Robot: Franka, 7 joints.
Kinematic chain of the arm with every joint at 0, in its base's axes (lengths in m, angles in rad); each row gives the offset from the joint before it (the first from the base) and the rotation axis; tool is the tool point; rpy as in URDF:
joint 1: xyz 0 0 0.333 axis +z
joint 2: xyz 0 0 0 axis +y
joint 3: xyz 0 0 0.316 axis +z
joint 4: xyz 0.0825 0 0 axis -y
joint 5: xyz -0.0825 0 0.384 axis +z
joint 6: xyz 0 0 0 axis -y
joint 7: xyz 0.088 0 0 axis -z
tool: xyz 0 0 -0.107 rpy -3.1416 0 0
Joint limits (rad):
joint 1: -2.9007..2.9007
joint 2: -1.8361..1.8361
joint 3: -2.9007..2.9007
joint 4: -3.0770..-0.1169
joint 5: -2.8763..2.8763
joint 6: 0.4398..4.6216
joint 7: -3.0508..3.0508
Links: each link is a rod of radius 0.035 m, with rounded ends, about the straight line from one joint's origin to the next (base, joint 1, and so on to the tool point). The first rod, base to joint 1, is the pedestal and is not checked.
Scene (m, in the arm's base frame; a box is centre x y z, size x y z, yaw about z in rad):
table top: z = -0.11
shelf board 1: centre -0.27 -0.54 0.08 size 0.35 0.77 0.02 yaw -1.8
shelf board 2: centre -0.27 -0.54 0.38 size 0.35 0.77 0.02 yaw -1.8
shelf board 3: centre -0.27 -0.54 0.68 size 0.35 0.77 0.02 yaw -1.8
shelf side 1: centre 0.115 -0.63 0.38 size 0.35 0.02 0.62 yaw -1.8
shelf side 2: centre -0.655 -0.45 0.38 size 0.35 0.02 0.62 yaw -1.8
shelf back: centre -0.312 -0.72 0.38 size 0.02 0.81 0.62 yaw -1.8
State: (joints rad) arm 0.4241 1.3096 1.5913 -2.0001 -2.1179 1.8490 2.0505
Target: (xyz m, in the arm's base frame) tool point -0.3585 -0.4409 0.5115
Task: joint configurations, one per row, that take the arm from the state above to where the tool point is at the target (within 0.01 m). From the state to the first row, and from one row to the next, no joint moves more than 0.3 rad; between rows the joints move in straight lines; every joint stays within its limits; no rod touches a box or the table.
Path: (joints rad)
1: 0.6370 1.0646 1.7961 -2.0240 -2.1293 1.9066 2.0505
2: 0.8499 0.8196 2.0009 -2.0479 -2.1408 1.9643 2.0505
3: 1.0628 0.5745 2.2058 -2.0717 -2.1522 2.0219 2.0505
4: 1.2757 0.3295 2.4106 -2.0956 -2.1636 2.0795 2.0505
5: 1.4886 0.0845 2.6154 -2.1195 -2.1750 2.1371 2.0505

